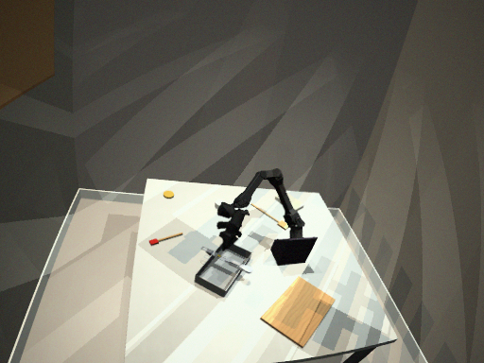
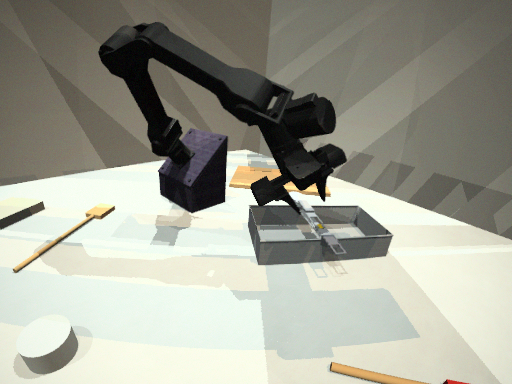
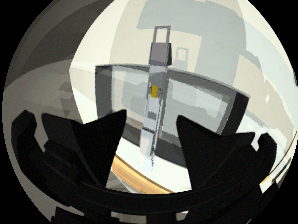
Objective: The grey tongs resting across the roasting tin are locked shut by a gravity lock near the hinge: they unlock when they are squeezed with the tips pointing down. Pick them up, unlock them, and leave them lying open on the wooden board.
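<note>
My gripper tip is 4 cm above the yellow lock piece, 2 cm short of it and 1 cm to the right of it. Also, from my gripper tip: wooden board (37 cm behind, 29 cm to the left, 10 cm below); red-headed spatula (32 cm ahead, 12 cm to the right, 10 cm below); grey roasting tin (8 cm below, 5 cm to the left, 1 cm behind).
</note>
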